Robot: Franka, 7 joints.
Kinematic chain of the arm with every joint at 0, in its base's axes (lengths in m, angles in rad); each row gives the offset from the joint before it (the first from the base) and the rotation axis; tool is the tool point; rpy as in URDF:
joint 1: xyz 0 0 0.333 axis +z
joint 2: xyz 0 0 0 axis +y
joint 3: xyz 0 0 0.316 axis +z
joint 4: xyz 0.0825 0 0 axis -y
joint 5: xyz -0.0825 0 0.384 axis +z
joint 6: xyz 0 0 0 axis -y
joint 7: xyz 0.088 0 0 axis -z
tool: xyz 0 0 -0.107 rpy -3.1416 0 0
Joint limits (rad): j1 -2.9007..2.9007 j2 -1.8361..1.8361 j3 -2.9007..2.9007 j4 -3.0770..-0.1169 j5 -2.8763..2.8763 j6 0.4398..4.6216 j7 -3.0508..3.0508
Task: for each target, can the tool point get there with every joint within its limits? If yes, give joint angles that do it. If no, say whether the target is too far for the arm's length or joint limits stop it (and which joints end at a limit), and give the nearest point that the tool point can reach.
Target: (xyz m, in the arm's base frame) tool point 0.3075 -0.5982 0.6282
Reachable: yes | joints 2.0333 -1.5140 -0.4549 -0.3724 0.8731 1.0122 -0.7798
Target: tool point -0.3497 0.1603 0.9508
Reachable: yes | joints 1.2941 -0.1172 0.9837 -1.2422 2.3144 0.8806 -1.2105
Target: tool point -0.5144 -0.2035 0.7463
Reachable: yes | joints 1.7025 -0.8931 1.0076 -1.6482 -1.5291 3.1178 0.5847
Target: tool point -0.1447 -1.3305 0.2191
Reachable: no: too far | nearest point -0.0924 -0.8498 0.2603 | short by 0.485 m
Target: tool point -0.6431 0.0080 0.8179
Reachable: yes | joints -0.8070 -0.5797 -1.7173 -0.9505 -0.9030 2.0450 -1.6344
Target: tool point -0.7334 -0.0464 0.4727
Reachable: yes | joints -2.3872 1.0102 -1.0843 -1.4739 0.4673 3.6232 -0.3353
